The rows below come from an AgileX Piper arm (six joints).
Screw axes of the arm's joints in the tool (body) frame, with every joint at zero. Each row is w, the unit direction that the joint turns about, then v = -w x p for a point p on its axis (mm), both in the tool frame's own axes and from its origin. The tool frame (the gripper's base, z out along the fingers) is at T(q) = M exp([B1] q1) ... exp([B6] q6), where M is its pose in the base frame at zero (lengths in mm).
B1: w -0.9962 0 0.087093 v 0 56.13 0
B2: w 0 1 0 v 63.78 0 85.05
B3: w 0 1 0 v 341.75 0 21.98
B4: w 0 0 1 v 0 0 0
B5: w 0 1 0 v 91 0 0
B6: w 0 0 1 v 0 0 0
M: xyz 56.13 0 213.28 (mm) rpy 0 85 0 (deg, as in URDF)
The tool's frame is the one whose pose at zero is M.
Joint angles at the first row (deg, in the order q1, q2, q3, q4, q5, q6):
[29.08 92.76 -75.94 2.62 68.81 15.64]
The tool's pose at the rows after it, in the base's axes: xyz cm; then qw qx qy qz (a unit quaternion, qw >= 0):
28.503 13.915 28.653 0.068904 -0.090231 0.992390 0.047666
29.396 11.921 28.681 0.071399 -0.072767 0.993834 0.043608
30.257 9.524 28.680 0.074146 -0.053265 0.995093 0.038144
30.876 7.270 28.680 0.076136 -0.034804 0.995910 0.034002
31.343 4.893 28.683 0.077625 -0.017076 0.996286 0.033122
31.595 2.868 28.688 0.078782 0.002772 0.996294 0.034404
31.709 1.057 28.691 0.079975 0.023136 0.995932 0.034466
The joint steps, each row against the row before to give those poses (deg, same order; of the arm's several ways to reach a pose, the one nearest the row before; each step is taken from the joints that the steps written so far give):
[-3.75 0.00 -0.67 -0.05 0.74 -1.40]
[-3.93 0.00 -0.06 -0.07 0.06 -1.90]
[-4.56 0.00 0.00 -0.14 0.00 -2.28]
[-4.23 0.00 0.00 0.00 0.00 -2.09]
[-4.50 0.01 0.00 0.47 0.00 -2.59]
[-3.85 0.00 0.00 0.61 0.00 -1.74]
[-3.38 0.00 0.00 0.38 0.00 -1.14]

